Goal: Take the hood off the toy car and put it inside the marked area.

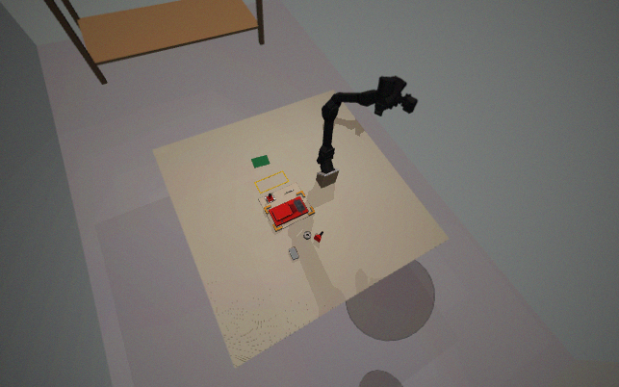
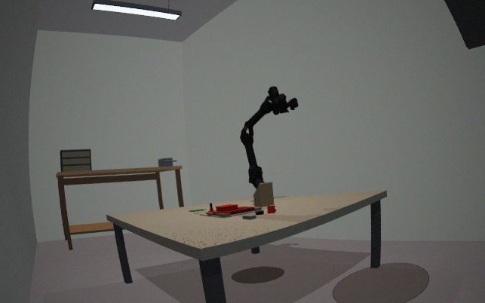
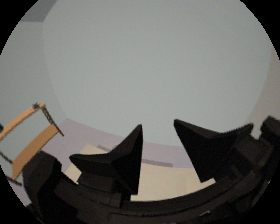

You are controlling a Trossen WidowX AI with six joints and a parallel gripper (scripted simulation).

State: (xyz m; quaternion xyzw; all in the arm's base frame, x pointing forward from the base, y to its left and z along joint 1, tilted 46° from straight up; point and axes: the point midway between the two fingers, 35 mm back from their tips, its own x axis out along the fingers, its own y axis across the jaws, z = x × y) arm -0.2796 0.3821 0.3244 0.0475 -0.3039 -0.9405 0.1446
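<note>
Right now the red hood is 65 cm ahead of my gripper tip, 56 cm below it and 6 cm to the left of it. Also, from my gripper tip: green patch: 61 cm ahead, 60 cm below, 32 cm to the right.
</note>
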